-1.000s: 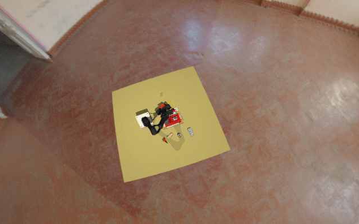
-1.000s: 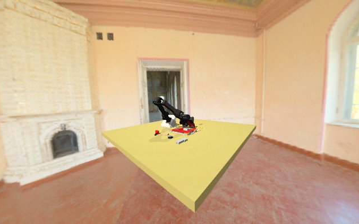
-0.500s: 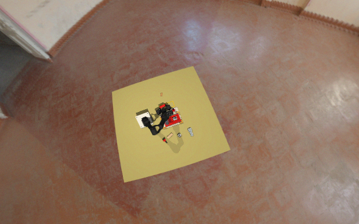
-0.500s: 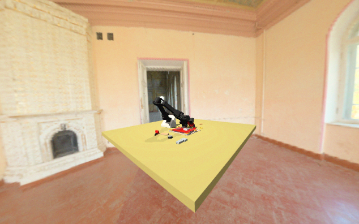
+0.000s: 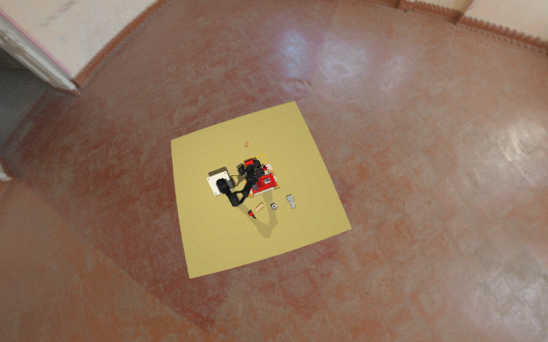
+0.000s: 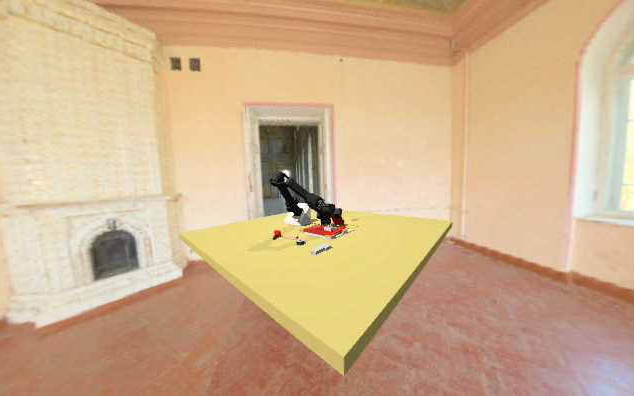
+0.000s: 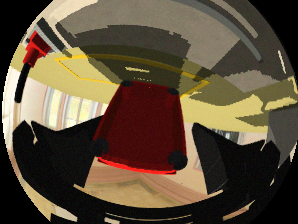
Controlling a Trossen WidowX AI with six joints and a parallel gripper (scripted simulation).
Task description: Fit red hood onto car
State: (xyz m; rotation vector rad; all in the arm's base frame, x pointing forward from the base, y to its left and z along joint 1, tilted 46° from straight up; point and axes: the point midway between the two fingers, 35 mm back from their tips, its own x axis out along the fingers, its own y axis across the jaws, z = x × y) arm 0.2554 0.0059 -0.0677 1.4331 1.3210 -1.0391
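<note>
Right now my gripper tip is 10 mm short of the red hood.
</note>
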